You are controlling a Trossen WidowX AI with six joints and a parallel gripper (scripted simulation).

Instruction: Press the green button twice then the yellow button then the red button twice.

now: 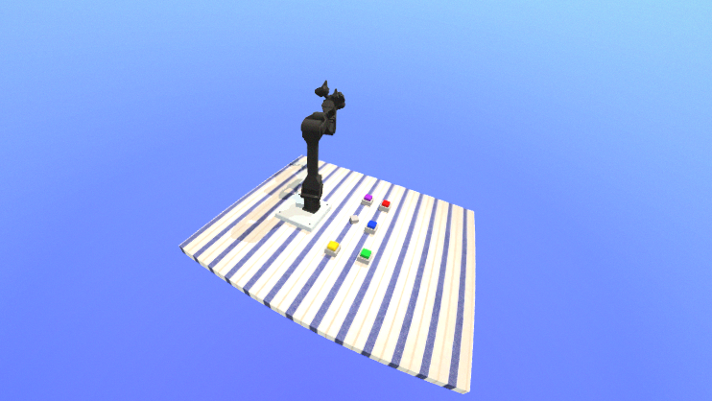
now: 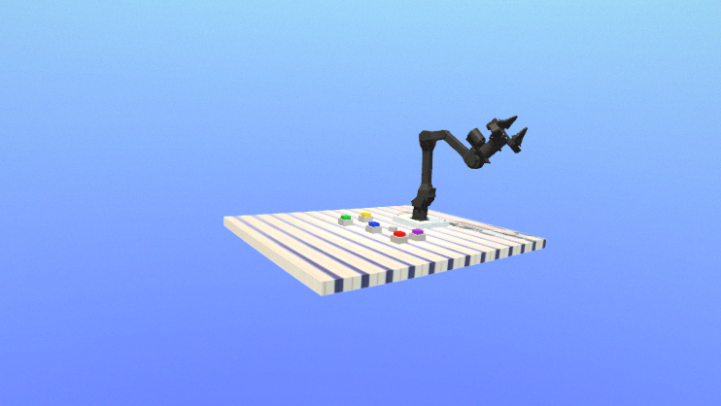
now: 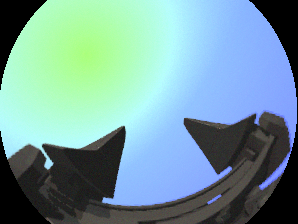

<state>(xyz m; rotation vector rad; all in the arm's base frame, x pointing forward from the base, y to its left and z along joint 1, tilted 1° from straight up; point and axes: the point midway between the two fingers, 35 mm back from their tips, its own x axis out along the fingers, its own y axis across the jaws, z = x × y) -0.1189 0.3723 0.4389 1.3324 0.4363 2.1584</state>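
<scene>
Right now my gripper tip is 45 cm short of the green button, 54 cm to the left of it and 45 cm above it. Also, from my gripper tip: red button 43 cm ahead, 20 cm to the right, 45 cm below; then purple button 34 cm ahead, 20 cm to the right, 45 cm below; then small white block 33 cm ahead, 36 cm to the right, 47 cm below.
</scene>
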